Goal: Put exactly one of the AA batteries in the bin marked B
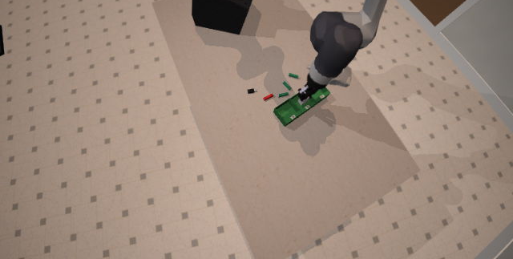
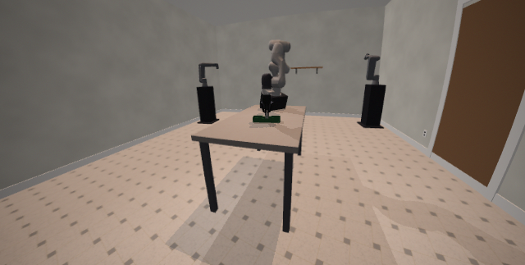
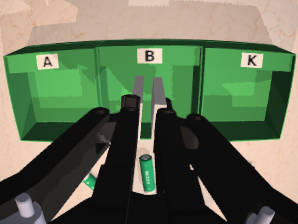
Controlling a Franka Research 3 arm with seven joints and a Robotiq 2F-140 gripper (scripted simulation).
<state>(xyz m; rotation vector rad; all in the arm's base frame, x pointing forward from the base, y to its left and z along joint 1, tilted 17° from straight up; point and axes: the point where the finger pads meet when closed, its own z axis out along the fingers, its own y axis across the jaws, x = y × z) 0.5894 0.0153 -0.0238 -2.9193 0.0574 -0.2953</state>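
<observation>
Now: hand 3 cm above the green bin. The rest, counted from my hand: green AA battery 11 cm behind, 4 cm below, 1 cm to the right; black part 16 cm to the right, 16 cm behind, 5 cm below; red cell 11 cm to the right, 10 cm behind, 4 cm below.
</observation>
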